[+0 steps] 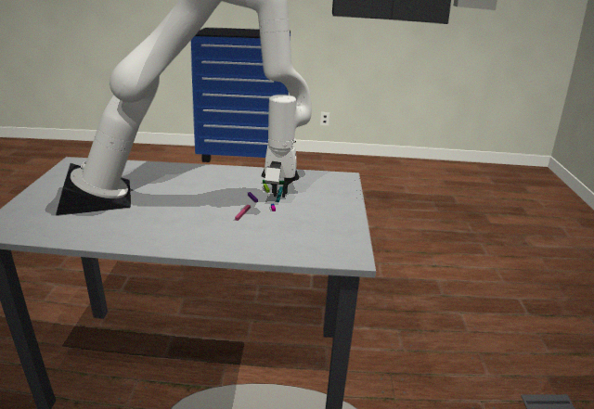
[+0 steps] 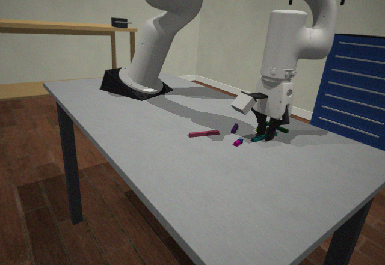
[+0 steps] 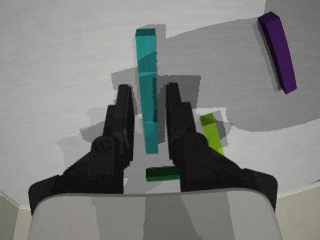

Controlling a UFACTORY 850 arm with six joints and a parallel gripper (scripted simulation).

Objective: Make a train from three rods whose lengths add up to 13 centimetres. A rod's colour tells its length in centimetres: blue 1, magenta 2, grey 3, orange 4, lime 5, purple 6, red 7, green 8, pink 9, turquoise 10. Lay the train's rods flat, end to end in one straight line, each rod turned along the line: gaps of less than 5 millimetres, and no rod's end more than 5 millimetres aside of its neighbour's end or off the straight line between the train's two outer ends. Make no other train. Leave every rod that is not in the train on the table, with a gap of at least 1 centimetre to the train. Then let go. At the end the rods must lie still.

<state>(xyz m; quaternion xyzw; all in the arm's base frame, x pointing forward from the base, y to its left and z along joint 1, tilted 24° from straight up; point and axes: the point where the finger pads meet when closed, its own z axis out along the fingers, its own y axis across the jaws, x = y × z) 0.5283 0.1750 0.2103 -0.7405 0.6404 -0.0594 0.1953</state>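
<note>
Now: hand 2 cm above the turquoise rod. Also, from my hand: lime rod: 6 cm behind, 3 cm to the left, 2 cm below; purple rod: 8 cm behind, 5 cm to the right, 2 cm below; blue rod: 9 cm to the right, 2 cm below.
</note>
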